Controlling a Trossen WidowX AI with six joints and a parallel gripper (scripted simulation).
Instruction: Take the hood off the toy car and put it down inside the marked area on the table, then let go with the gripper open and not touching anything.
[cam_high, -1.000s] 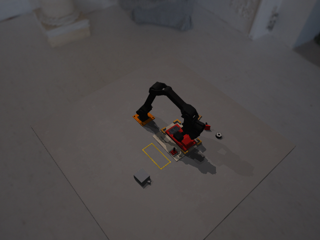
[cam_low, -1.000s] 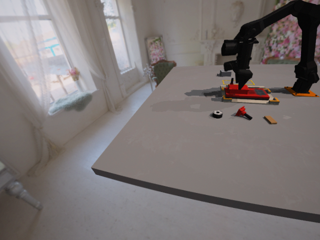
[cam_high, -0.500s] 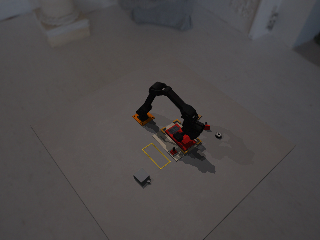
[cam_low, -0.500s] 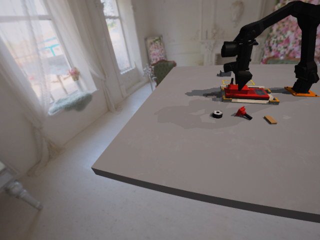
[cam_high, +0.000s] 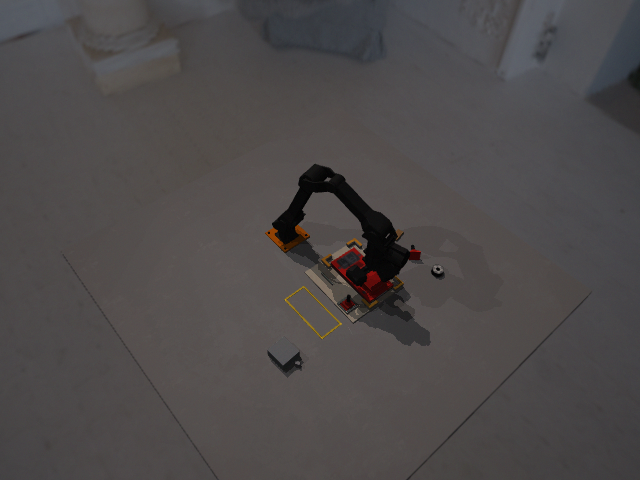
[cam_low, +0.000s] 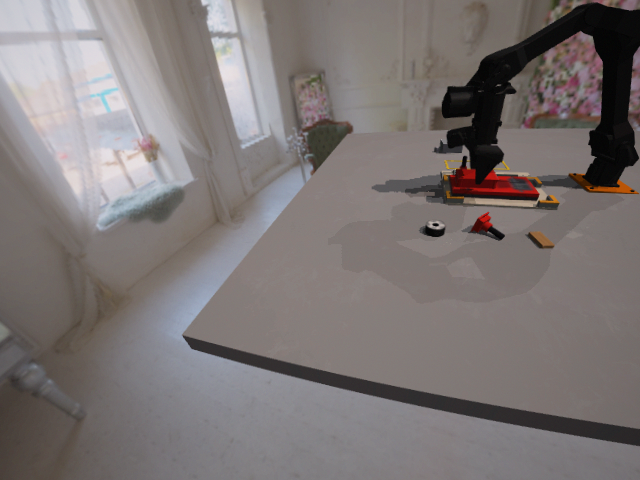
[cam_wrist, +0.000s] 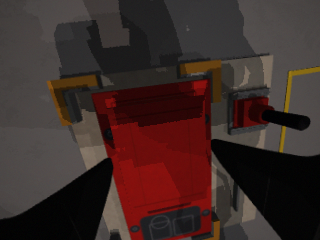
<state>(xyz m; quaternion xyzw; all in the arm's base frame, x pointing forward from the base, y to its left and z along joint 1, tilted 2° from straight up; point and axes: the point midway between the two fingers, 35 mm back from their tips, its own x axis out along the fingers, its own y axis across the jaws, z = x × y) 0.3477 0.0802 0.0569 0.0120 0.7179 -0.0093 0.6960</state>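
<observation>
The red hood is right at my gripper tip. Also, from my gripper tip: wooden piece (90 mm behind, 230 mm to the left, 40 mm below); then black-and-white wheel (110 mm ahead, 220 mm to the left, 30 mm below).
</observation>
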